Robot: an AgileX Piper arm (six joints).
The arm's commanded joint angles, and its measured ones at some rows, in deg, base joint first. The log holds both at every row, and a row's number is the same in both.
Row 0, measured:
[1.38, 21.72, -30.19, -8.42, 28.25, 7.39]
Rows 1 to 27, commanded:
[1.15, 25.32, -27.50, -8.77, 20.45, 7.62]
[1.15, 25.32, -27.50, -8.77, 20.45, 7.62]
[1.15, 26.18, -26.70, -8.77, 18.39, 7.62]
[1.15, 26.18, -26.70, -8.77, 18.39, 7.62]
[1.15, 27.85, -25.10, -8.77, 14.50, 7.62]
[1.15, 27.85, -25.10, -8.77, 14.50, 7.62]
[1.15, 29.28, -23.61, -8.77, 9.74, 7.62]
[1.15, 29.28, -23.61, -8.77, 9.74, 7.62]
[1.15, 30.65, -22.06, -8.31, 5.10, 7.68]
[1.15, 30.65, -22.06, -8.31, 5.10, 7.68]
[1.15, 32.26, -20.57, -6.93, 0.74, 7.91]
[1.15, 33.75, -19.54, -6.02, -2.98, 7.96]
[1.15, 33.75, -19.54, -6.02, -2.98, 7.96]
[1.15, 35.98, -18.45, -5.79, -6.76, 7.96]
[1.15, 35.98, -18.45, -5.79, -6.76, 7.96]
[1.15, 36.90, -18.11, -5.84, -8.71, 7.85]
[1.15, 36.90, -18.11, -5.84, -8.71, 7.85]
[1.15, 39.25, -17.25, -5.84, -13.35, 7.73]
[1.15, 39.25, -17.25, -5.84, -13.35, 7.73]
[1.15, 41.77, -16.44, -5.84, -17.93, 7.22]
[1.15, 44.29, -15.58, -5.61, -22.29, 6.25]
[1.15, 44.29, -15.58, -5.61, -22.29, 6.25]
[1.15, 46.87, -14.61, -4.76, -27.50, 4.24]
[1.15, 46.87, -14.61, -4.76, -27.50, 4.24]
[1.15, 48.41, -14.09, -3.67, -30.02, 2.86]
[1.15, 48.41, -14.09, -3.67, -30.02, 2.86]
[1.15, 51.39, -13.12, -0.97, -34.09, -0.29]
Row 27, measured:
[1.38, 48.30, -14.21, -3.78, -27.62, 3.90]
